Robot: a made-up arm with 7 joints. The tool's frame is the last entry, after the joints.
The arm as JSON. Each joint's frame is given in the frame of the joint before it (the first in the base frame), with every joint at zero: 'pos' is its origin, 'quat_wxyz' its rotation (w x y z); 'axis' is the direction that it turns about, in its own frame. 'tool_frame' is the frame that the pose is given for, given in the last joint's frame.
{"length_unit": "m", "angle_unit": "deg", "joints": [
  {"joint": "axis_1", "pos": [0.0, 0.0, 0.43], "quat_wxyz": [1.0, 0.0, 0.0, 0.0], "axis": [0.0, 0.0, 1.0]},
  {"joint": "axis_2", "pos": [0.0, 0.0, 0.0], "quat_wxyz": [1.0, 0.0, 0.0, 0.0], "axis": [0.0, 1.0, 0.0]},
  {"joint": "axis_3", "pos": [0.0, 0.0, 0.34], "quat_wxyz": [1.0, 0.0, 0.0, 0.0], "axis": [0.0, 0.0, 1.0]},
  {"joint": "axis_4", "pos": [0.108, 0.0, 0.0], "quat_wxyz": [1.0, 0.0, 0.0, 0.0], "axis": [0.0, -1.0, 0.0]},
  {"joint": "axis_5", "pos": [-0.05, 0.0, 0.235], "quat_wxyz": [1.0, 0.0, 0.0, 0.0], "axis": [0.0, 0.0, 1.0]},
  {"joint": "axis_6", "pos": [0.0, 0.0, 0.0], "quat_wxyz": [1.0, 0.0, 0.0, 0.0], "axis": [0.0, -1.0, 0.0]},
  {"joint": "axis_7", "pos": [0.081, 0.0, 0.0], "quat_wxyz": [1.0, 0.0, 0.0, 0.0], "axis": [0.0, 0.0, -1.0]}
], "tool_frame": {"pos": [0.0, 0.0, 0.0], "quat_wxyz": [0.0, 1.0, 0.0, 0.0]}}
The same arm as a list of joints. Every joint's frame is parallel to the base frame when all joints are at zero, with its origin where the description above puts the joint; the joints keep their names.
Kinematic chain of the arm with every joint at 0, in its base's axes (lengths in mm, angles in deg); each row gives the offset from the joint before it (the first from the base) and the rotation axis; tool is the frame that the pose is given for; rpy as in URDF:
axis_1: xyz 0.0 0.0 430.0 axis +z
axis_2: xyz 0.0 0.0 0.0 axis +y
axis_3: xyz 0.0 0.0 340.0 axis +z
axis_4: xyz 108.0 0.0 0.0 axis -y
axis_5: xyz -50.0 0.0 235.0 axis +z
axis_6: xyz 0.0 0.0 0.0 axis -y
axis_7: xyz 81.0 0.0 0.0 axis -z
tool: xyz 0.0 0.0 0.0 rpy 180.00 0.00 0.00

